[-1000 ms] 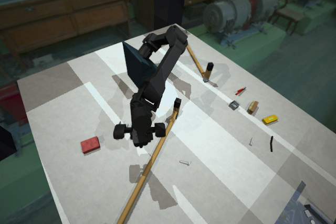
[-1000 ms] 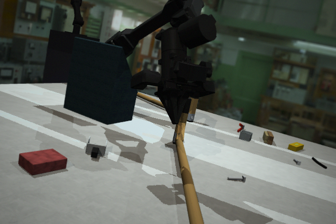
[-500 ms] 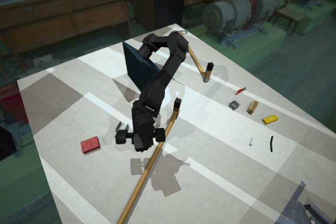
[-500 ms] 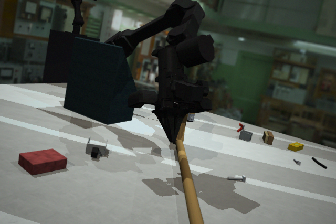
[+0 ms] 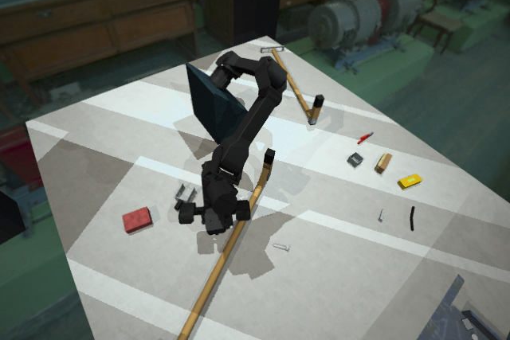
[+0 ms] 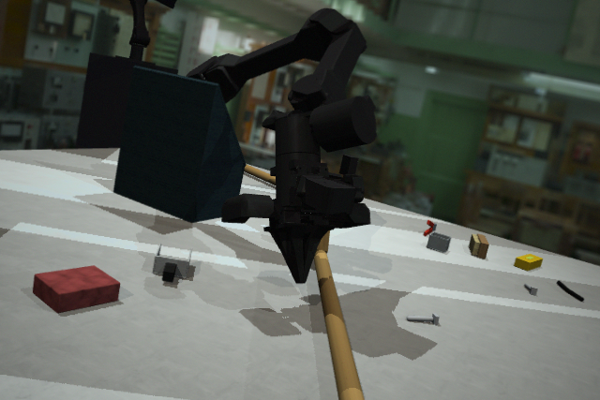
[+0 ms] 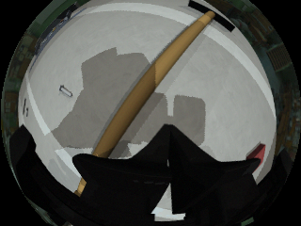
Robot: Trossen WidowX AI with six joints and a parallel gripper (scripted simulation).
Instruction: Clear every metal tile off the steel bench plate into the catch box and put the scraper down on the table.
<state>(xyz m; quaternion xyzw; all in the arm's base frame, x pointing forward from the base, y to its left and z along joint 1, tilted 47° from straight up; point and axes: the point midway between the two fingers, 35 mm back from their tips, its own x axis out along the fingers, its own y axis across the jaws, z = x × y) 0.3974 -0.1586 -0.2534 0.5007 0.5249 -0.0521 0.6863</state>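
Right now the long scraper is 50 mm ahead of my gripper tip, 10 mm to the left of it and 20 mm above it. The rest, counted from my gripper tip: grey box 110 mm ahead, 570 mm to the left, 40 mm below; then grey bracket 180 mm behind, 10 mm to the right, 40 mm below; then red block 200 mm behind, 150 mm to the right, 30 mm below.
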